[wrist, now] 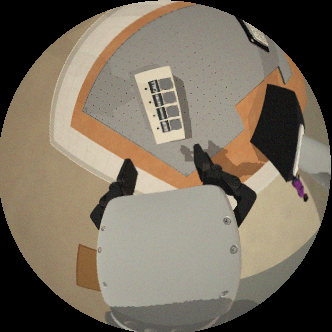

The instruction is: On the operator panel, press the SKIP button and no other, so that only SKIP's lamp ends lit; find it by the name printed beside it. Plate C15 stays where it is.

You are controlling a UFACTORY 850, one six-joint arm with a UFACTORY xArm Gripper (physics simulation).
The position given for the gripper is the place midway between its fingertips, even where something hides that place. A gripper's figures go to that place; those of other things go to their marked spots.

Labels:
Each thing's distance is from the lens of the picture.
gripper [162,158]: 0.13 m
cream operator panel [147,81]: 0.21 m

